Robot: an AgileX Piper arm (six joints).
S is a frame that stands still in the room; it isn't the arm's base.
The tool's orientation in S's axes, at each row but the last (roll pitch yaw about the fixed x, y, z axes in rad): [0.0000, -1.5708, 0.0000]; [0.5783, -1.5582, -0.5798]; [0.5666, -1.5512, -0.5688]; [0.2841, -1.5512, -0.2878]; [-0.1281, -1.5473, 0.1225]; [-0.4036, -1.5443, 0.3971]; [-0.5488, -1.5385, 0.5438]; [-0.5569, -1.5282, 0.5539]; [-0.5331, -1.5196, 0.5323]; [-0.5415, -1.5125, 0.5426]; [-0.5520, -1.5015, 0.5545]
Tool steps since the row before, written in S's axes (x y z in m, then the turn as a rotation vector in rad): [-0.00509, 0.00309, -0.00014, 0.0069, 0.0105, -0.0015]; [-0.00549, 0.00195, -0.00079, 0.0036, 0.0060, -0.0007]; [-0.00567, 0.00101, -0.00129, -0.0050, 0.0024, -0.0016]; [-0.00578, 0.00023, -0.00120, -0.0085, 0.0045, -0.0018]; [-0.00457, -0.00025, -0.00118, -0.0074, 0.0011, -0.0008]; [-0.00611, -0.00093, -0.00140, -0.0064, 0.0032, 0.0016]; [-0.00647, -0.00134, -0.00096, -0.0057, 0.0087, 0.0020]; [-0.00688, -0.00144, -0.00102, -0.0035, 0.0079, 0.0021]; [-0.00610, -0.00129, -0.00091, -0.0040, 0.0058, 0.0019]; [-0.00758, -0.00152, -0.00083, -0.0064, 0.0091, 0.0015]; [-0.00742, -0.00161, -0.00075, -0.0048, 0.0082, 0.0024]
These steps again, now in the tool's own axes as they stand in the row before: [-0.00014, 0.00309, 0.00509, -0.0015, 0.0105, -0.0069]; [-0.00086, 0.00194, 0.00548, -0.0007, 0.0060, -0.0036]; [-0.00139, 0.00098, 0.00565, -0.0017, 0.0024, 0.0050]; [-0.00131, 0.00020, 0.00576, -0.0020, 0.0045, 0.0085]; [-0.00129, -0.00027, 0.00454, -0.0010, 0.0011, 0.0074]; [-0.00156, -0.00095, 0.00607, 0.0015, 0.0031, 0.0065]; [-0.00116, -0.00135, 0.00643, 0.0020, 0.0086, 0.0058]; [-0.00130, -0.00143, 0.00683, 0.0021, 0.0078, 0.0036]; [-0.00121, -0.00127, 0.00605, 0.0019, 0.0057, 0.0041]; [-0.00125, -0.00148, 0.00753, 0.0015, 0.0091, 0.0065]; [-0.00124, -0.00156, 0.00737, 0.0024, 0.0081, 0.0049]
